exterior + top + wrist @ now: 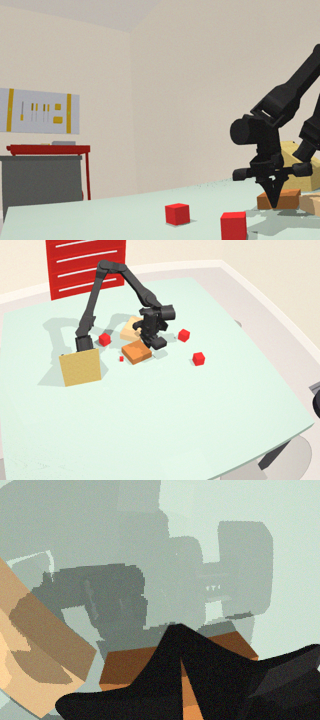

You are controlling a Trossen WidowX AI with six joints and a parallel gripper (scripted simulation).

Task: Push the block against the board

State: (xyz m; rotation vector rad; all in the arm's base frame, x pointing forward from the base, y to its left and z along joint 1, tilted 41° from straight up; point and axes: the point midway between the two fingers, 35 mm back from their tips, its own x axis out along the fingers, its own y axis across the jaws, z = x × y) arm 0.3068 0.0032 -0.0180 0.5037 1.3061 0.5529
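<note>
Now: the tiny red cube 14 cm behind my gripper tip and 1 cm to the right of it. Also, from my gripper tip: pale tan board (1 cm ahead, 14 cm to the left, 1 cm above); then brown square block (6 cm behind, 1 cm to the right, 1 cm above).
</note>
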